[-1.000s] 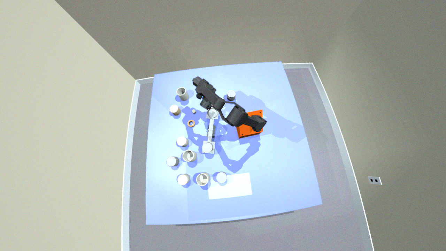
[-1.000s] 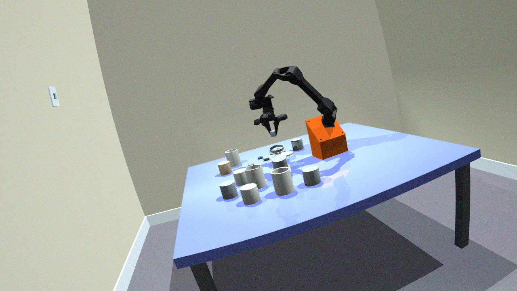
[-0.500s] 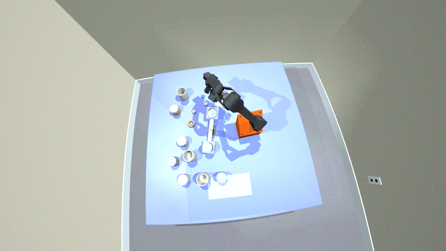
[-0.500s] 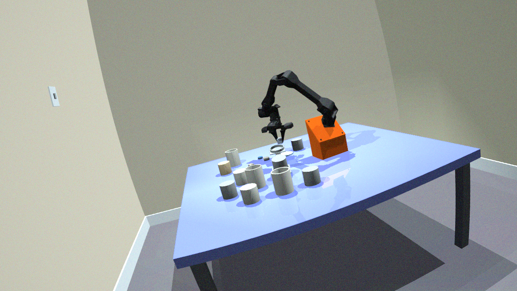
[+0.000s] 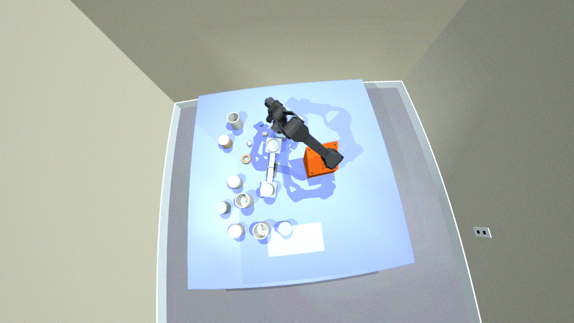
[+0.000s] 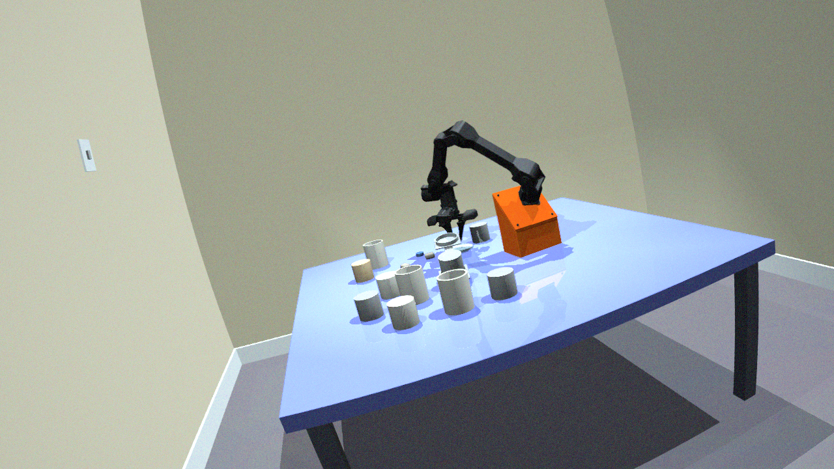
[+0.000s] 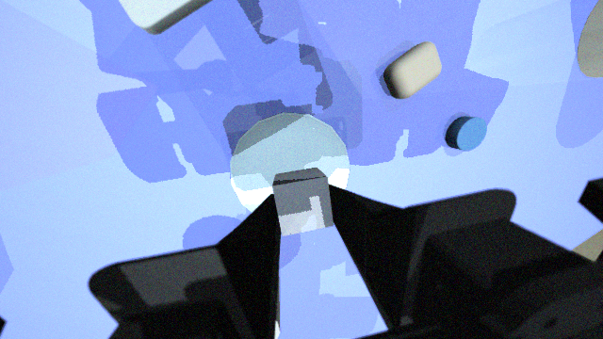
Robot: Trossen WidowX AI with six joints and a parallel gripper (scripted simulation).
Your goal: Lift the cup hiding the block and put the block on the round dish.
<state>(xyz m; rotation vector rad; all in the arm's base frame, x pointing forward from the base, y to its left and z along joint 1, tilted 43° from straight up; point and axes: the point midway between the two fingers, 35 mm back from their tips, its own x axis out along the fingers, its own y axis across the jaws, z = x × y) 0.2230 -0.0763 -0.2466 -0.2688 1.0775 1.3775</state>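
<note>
Now: the round white dish 4 cm below my gripper tip. Round my gripper tip: blue piece 15 cm ahead, 6 cm to the right, 3 cm below; tan cup 36 cm ahead, 6 cm to the left.
</note>
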